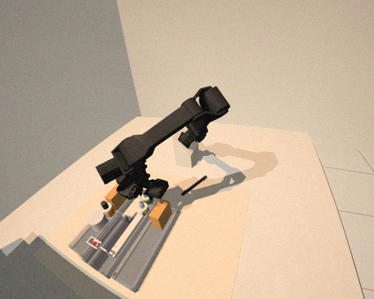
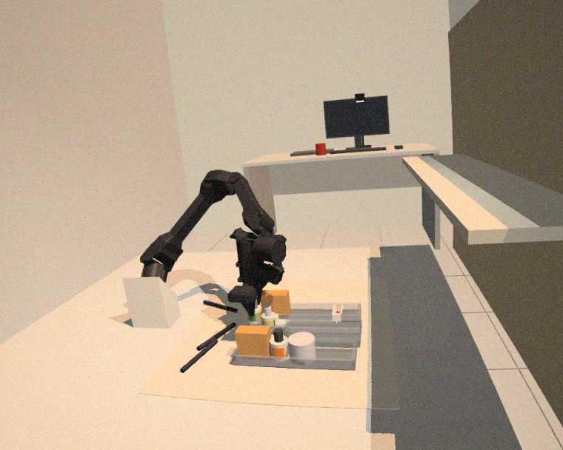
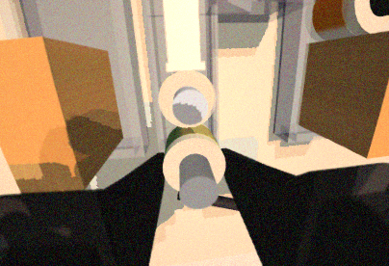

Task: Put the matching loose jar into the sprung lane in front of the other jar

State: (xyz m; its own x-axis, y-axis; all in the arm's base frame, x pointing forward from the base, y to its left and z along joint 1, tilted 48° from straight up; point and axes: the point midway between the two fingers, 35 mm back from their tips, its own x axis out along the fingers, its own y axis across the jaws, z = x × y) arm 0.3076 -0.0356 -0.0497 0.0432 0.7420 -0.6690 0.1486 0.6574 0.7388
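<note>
The cream pusher bar is 140 mm ahead of my gripper tip and 50 mm to the right of it. The rest, counted from my gripper tip: red dot: 210 mm ahead, 70 mm to the right, 20 mm above; grey cylinder: 140 mm to the right, 130 mm ahead, 20 mm below.
</note>
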